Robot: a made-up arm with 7 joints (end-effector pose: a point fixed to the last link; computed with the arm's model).
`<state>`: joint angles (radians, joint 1 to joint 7).
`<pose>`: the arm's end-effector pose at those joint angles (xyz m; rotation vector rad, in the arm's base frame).
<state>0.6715 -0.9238 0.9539 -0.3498 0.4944 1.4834 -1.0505</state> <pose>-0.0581 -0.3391 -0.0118 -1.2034 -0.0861 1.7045</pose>
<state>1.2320 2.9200 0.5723 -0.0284 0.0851 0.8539 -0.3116</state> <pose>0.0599 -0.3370 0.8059 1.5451 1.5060 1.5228</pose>
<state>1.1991 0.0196 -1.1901 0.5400 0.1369 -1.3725 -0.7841</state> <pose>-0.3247 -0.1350 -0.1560 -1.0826 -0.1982 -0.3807</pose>
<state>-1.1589 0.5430 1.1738 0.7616 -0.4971 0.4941 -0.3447</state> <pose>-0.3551 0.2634 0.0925 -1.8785 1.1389 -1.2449</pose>
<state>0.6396 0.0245 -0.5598 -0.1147 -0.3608 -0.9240 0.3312</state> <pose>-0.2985 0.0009 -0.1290 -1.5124 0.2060 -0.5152</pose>
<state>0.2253 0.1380 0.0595 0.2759 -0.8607 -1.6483 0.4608</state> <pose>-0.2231 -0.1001 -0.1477 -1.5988 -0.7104 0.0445</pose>
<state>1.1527 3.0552 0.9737 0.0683 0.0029 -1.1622 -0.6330</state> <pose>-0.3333 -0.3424 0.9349 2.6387 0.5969 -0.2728</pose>
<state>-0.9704 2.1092 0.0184 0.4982 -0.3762 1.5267 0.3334</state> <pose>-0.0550 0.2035 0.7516 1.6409 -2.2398 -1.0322</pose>
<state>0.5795 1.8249 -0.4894 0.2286 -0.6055 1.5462 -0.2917</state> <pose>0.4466 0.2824 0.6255 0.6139 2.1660 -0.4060</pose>
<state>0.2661 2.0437 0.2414 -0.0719 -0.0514 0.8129 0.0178</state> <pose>0.3331 0.0982 0.8190 0.6681 2.4360 0.8505</pose>
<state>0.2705 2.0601 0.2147 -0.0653 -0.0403 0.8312 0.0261</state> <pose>0.3319 0.0972 0.8165 0.6619 2.4238 0.8771</pose>
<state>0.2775 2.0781 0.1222 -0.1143 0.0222 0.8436 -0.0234</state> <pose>0.3210 0.0977 0.7964 0.7267 2.3881 0.8824</pose>
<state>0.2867 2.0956 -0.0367 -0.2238 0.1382 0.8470 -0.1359</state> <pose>0.3060 0.1027 0.7562 0.8430 2.3283 0.8782</pose>
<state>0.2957 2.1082 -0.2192 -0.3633 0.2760 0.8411 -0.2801</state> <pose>0.2985 0.1134 0.7071 0.9443 2.2657 0.8794</pose>
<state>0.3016 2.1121 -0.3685 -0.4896 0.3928 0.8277 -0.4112</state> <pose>0.3007 0.1250 0.6661 0.9970 2.2248 0.8789</pose>
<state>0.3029 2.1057 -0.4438 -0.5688 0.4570 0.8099 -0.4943</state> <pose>0.3031 0.1320 0.6431 1.0206 2.2114 0.8680</pose>
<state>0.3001 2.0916 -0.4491 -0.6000 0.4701 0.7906 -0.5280</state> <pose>0.3000 0.1335 0.6358 1.0401 2.2159 0.8505</pose>
